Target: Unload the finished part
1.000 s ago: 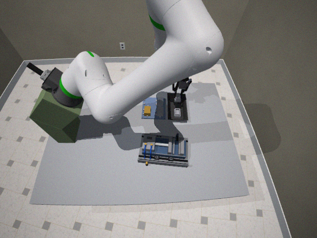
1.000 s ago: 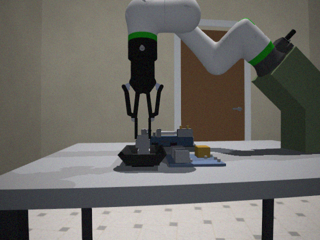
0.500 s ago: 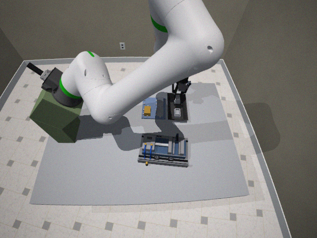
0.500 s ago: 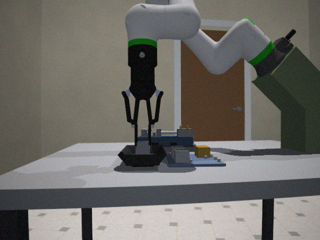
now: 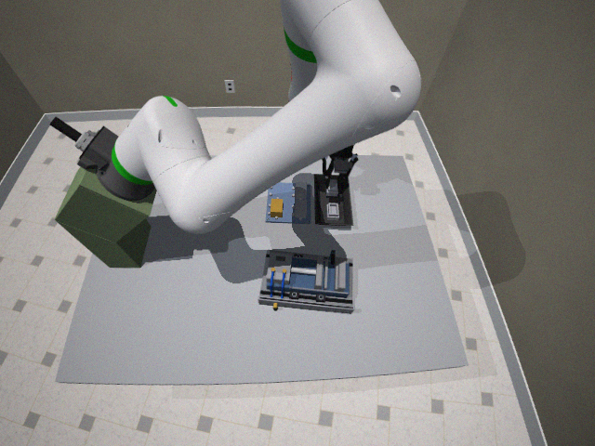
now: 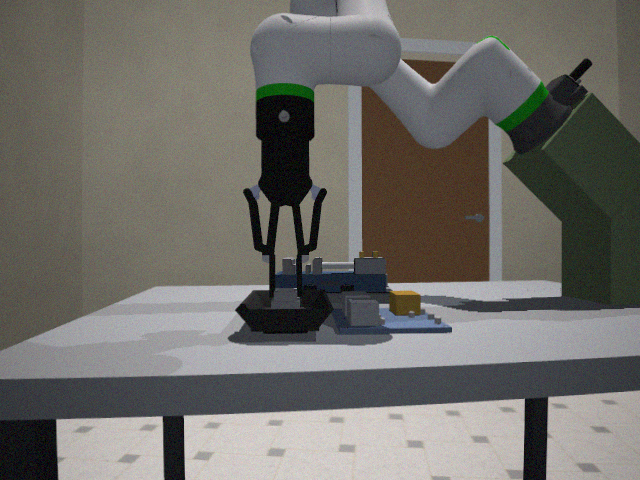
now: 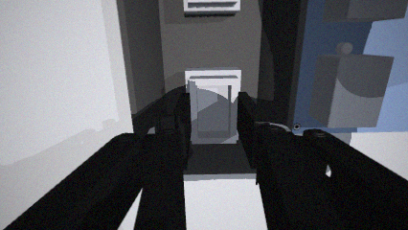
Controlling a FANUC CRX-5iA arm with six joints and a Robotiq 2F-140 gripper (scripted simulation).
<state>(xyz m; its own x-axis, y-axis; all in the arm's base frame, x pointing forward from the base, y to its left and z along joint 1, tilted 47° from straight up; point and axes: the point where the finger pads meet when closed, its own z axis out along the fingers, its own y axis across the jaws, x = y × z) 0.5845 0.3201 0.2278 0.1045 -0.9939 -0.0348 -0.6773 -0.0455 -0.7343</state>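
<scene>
The plain grey block is 120 mm behind my hand, 30 mm to the right of it and 60 mm below it. Also, from my hand: yellow block 190 mm behind, 130 mm to the right, 60 mm below; then blue fixture plate 160 mm behind, 80 mm to the right, 80 mm below.
</scene>
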